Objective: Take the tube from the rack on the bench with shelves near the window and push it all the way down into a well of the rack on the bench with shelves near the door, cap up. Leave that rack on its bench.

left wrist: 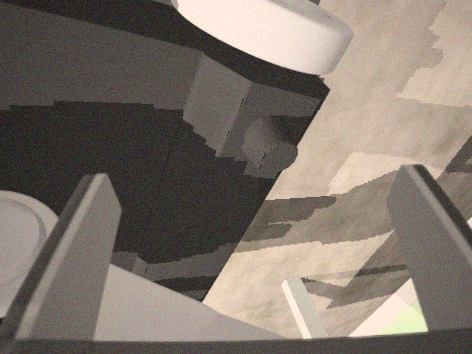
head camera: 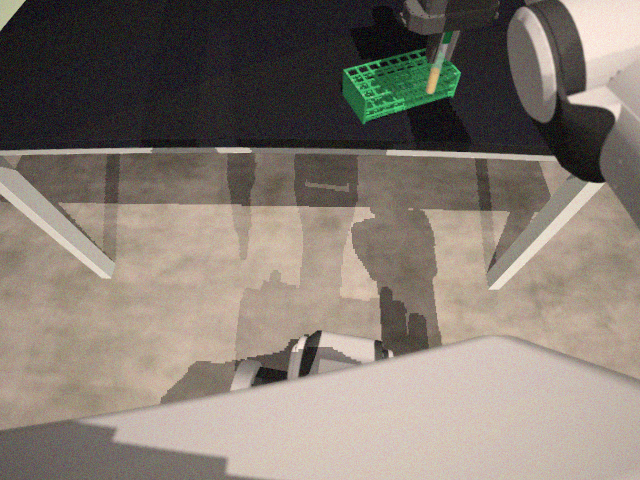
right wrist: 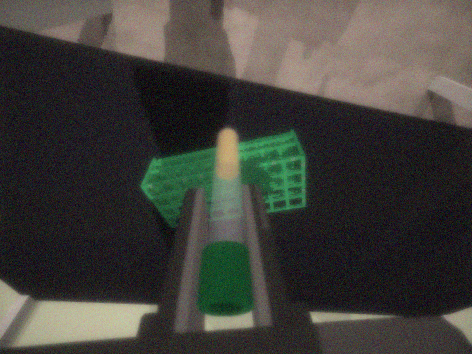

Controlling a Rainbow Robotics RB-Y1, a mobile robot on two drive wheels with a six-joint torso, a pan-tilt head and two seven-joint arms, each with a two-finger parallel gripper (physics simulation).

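Frame: origin at the robot's base, x ahead, y left, z up, level; millimetres.
Seen in the pictures: left gripper, fingertip midpoint: (left wrist: 253, 187); right gripper, fingertip midpoint: (head camera: 438, 58) (right wrist: 224, 198).
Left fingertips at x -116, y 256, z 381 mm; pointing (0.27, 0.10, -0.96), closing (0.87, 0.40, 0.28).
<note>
A point is followed by its place in that frame.
A clear tube with a green cap and an orange lower end (head camera: 434, 77) @(z 907, x 397, y -70 mm) (right wrist: 228, 155) @(z 908, x 397, y -72 mm) is held between the fingers of my right gripper (head camera: 442, 49) @(z 933, x 407, y -71 mm) (right wrist: 224, 198) @(z 933, x 407, y -71 mm). In the head camera its cap is up and its orange end points down, slightly tilted, in front of the green rack. The green wire rack (head camera: 354, 98) @(z 791, x 467, y 50 mm) (right wrist: 286, 182) @(z 819, x 476, y 29 mm) stands on the black bench top (head camera: 180, 77) @(z 762, x 518, y 420 mm) (right wrist: 375, 200) @(z 762, x 511, y 238 mm). The tube's end appears above the rack, outside its wells; the exact height is hard to tell. My left gripper (left wrist: 253, 187) @(z 381, x -116, y 256 mm) is open and empty, over the floor and my own base.
The bench's pale front edge (head camera: 310, 151) @(z 685, x 421, y 127 mm) runs across the head camera view, with slanted pale legs (head camera: 56, 222) @(z 363, x 331, y 896 mm) at either side. Beige floor (head camera: 180, 248) @(z 1, x 474, y 670 mm) with shadows lies between the bench and my body. A pale leg (left wrist: 302, 310) @(z 115, x 505, y -477 mm) shows low in the left wrist view.
</note>
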